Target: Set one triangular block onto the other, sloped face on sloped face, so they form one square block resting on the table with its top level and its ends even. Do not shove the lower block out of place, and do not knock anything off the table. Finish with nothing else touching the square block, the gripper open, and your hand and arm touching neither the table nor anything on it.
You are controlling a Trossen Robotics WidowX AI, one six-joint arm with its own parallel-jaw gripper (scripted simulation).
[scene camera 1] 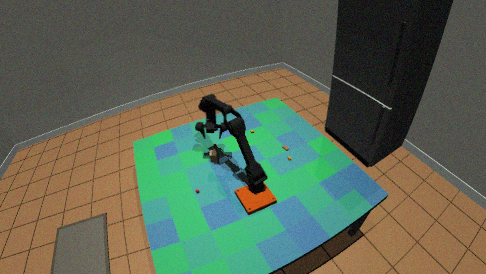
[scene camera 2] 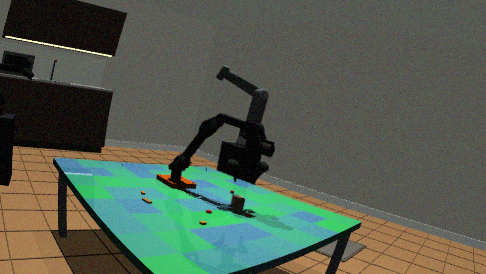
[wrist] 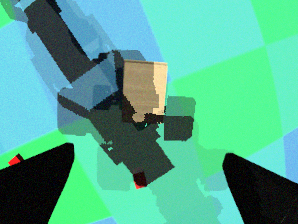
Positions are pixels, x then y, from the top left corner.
Labels:
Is my gripper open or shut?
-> Open.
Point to a tan triangular block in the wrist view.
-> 143, 92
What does my gripper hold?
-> Nothing.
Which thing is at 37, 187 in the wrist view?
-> My gripper.

